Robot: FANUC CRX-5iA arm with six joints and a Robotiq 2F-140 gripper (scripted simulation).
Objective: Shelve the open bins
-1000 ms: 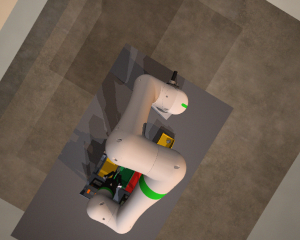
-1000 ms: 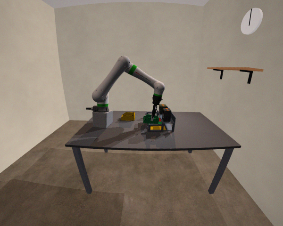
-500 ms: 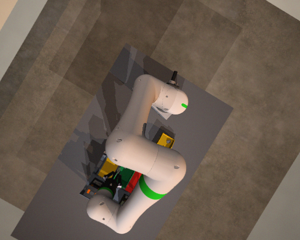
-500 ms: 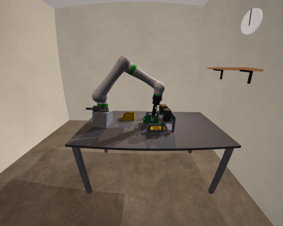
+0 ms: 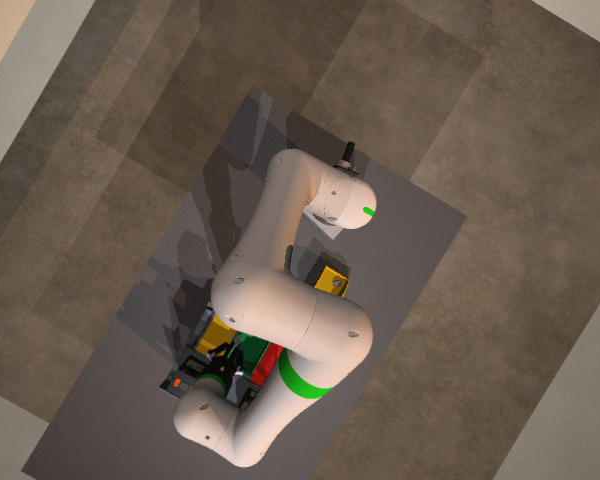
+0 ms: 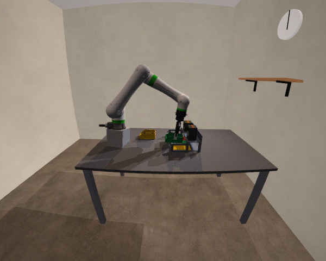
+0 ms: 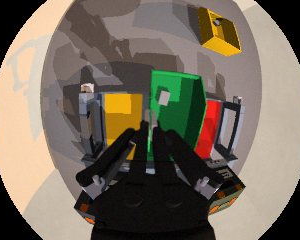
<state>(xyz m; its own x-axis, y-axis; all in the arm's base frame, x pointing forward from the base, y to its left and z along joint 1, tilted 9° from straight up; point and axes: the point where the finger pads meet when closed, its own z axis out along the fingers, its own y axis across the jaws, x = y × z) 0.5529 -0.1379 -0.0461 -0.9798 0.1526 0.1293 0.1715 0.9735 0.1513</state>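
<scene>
My gripper is now 50 mm to the right of the green bin and 40 mm above it. From my hand the other things lie so: yellow-marked place: 30 mm ahead, 70 mm to the right, 90 mm below; then red mark: 70 mm ahead, 150 mm to the left, 90 mm below; then yellow bin: 250 mm behind, 240 mm to the left, 60 mm below.
</scene>
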